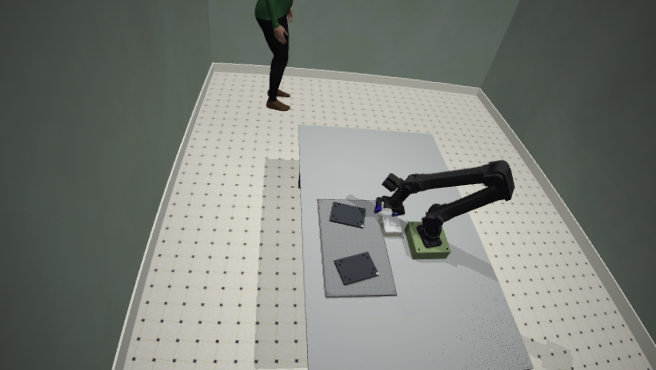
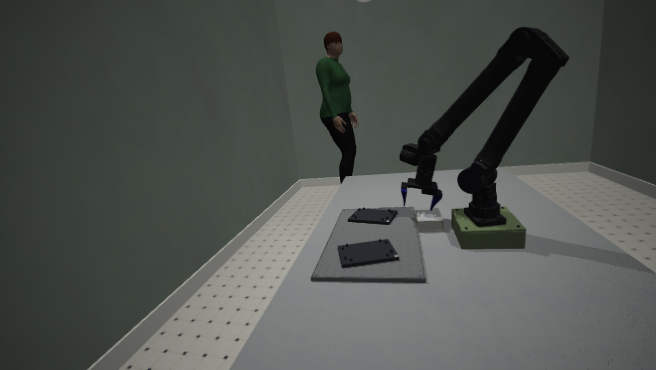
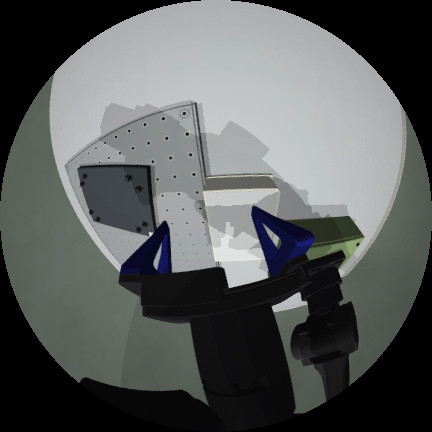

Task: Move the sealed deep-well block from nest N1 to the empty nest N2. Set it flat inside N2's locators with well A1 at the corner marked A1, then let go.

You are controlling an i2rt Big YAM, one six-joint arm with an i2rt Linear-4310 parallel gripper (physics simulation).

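Frame: origin at the arm's base, x ahead, y left, z up, level; centimetres.
Seen in the pictures: gripper, fingertip midpoint: [image 1: 383,214] [image 2: 417,207] [image 3: 209,216]; arm's base, link origin: [image 1: 428,236] [image 2: 483,217] [image 3: 316,271].
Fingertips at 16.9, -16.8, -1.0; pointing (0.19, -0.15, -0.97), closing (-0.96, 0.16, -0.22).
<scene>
Offsets run from my fingertips to a thing's top centre, as dx, dy, dz. Level surfaces: height alone.
A pale, whitish block @[-3.0, +4.2, -1.0] [image 1: 392,226] [image 2: 430,222] [image 3: 235,202] lies flat on the table, off both nests, close along the board's edge on the arm-base side. Its wells and labels cannot be made out. My gripper [image 1: 387,212] [image 2: 418,207] [image 3: 209,216] is open and empty, with blue fingers pointing down above the block's far end and the board edge. Two dark nest plates with small locator pegs carry no block: the far nest @[+16.2, -4.5, -1.8] [image 1: 347,214] [image 2: 372,216] [image 3: 115,195] and the near nest @[+20.7, +24.6, -1.8] [image 1: 356,268] [image 2: 367,253]. Each has a small white corner mark. N1 and N2 labels are not readable.
The nests stand on a grey perforated board [image 1: 330,245] [image 2: 410,240] [image 3: 177,130]. The green arm base [image 1: 429,250] [image 2: 492,237] [image 3: 325,231] is close to the block on its other side. A person [image 1: 280,50] [image 2: 336,90] in green stands beyond the table @[dz -5.2] [image 1: 360,155] [image 2: 350,325].
</scene>
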